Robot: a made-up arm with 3 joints. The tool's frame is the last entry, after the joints.
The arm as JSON. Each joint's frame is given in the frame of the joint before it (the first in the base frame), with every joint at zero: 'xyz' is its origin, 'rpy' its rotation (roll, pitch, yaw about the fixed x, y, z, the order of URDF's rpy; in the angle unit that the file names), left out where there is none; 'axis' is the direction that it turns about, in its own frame. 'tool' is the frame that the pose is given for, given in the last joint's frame.
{
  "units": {
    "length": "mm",
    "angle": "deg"
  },
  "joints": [
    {
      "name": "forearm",
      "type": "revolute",
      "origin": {
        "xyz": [
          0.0,
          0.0,
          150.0
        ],
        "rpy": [
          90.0,
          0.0,
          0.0
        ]
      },
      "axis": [
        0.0,
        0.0,
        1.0
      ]
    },
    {
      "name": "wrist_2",
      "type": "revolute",
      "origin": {
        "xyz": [
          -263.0,
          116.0,
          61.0
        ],
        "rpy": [
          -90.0,
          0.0,
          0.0
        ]
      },
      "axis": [
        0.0,
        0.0,
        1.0
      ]
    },
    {
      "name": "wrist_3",
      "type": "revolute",
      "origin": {
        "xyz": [
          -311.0,
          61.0,
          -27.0
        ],
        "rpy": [
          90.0,
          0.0,
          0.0
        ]
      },
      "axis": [
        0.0,
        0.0,
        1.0
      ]
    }
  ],
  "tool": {
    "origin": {
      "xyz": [
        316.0,
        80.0,
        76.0
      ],
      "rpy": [
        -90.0,
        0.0,
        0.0
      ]
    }
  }
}
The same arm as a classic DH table. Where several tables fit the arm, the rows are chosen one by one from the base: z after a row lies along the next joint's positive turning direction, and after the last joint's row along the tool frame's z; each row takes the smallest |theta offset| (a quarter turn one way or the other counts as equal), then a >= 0, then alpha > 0; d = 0 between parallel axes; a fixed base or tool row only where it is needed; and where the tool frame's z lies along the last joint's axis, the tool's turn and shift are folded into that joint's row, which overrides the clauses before.
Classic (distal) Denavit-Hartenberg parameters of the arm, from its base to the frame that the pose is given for. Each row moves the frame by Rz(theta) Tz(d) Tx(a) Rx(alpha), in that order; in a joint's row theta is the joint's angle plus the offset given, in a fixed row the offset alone. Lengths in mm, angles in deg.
base (fixed): theta0 0; d 150; a 0; alpha 90
forearm: theta0 0; d 61; a -263; alpha -90
wrist_2: theta0 0; d 89; a -311; alpha 90
wrist_3: theta0 0; d 15; a 316; alpha -90
tool (fixed): theta0 0; d 80; a 0; alpha 0

